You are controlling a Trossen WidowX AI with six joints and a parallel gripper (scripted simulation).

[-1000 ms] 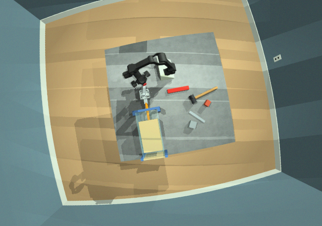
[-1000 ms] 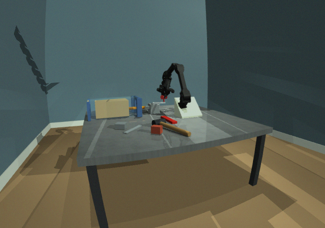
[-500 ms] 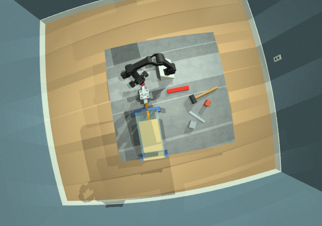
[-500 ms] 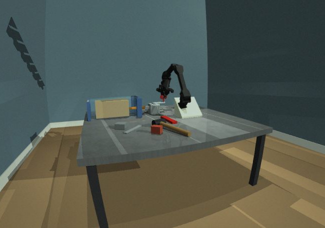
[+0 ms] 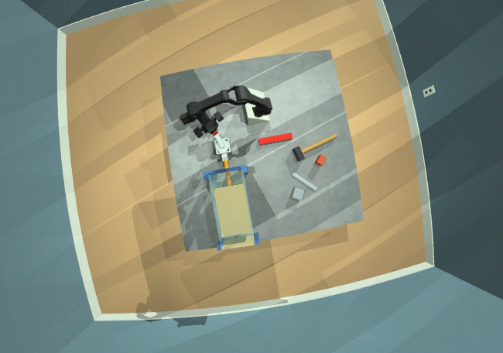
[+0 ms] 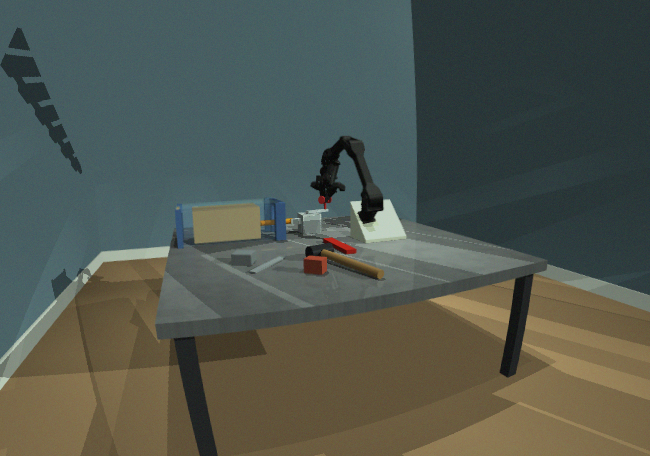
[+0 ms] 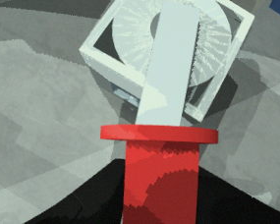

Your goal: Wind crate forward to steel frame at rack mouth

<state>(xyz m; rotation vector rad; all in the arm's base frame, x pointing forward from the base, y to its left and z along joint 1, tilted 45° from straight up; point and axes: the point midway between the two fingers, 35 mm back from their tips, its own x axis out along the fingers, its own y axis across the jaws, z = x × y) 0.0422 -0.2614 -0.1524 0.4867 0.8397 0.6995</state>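
Now: the grey winch 7 cm ahead of my gripper tip, 1 cm to the left of it and 10 cm below it. Round my gripper tip: winch handle: 2 cm ahead, 3 cm below; then red flat bar: 12 cm ahead, 37 cm to the left, 13 cm below; then red spool-shaped handle grip: 1 cm behind.
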